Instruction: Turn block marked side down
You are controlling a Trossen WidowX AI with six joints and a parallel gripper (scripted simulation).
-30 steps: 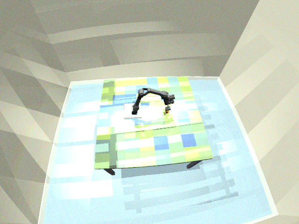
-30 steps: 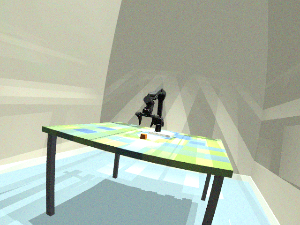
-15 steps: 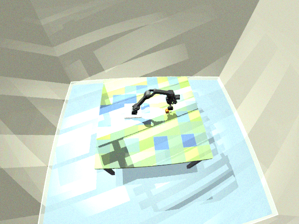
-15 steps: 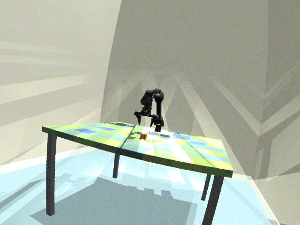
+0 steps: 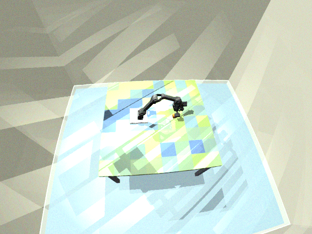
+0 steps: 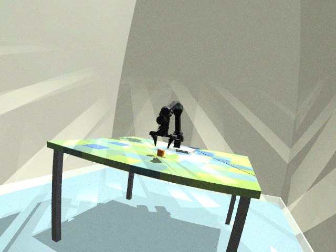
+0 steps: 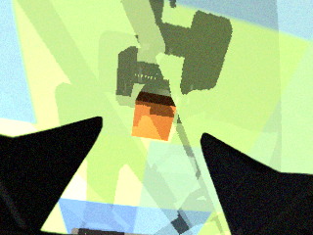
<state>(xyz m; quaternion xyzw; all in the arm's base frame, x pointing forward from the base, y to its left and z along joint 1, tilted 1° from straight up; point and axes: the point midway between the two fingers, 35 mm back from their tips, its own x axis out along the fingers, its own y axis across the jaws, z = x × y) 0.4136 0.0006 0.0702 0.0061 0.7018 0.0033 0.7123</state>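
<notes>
Now: the block 40 mm below my gripper tip and 10 mm behind it.
</notes>
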